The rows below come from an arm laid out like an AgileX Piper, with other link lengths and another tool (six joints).
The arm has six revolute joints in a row. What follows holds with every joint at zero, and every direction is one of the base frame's. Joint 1 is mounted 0.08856 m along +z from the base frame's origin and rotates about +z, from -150.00 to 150.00 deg. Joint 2 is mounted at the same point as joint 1 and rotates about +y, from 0.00 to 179.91 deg. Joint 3 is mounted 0.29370 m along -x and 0.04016 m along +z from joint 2 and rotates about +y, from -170.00 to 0.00 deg. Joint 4 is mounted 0.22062 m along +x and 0.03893 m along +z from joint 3 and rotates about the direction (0.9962, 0, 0.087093), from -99.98 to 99.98 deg. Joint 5 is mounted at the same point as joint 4 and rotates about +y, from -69.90 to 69.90 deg. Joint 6 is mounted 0.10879 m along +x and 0.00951 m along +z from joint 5 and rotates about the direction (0.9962, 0, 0.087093), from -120.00 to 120.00 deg. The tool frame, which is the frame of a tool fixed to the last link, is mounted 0.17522 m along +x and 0.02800 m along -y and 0.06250 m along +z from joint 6; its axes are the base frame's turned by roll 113.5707, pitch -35.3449 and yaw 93.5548 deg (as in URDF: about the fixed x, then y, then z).
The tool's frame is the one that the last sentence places.
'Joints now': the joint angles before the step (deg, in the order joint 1, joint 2, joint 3, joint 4, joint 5, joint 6). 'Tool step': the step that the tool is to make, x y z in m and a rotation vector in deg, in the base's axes. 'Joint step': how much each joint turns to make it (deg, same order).
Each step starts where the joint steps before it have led.
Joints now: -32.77 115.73 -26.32 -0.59 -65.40 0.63
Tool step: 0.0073 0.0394 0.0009 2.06 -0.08 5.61
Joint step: 2.15 -2.60 3.57 -4.24 -0.05 2.30
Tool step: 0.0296 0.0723 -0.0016 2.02 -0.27 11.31
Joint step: 5.81 -0.74 1.21 -6.40 -0.09 2.57
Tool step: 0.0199 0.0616 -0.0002 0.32 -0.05 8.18
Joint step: 7.24 0.00 0.00 -1.09 -0.01 0.43
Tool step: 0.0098 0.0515 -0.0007 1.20 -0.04 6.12
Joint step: 6.36 -0.01 0.01 -0.22 0.01 1.30
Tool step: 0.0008 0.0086 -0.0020 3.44 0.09 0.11
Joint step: 1.39 0.00 -0.01 0.00 0.00 3.67
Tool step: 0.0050 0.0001 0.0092 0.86 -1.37 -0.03
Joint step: 0.00 -0.60 -1.05 -0.40 0.20 1.26
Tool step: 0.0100 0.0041 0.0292 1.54 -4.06 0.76
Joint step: 0.05 -2.19 -2.15 -1.49 0.04 2.60
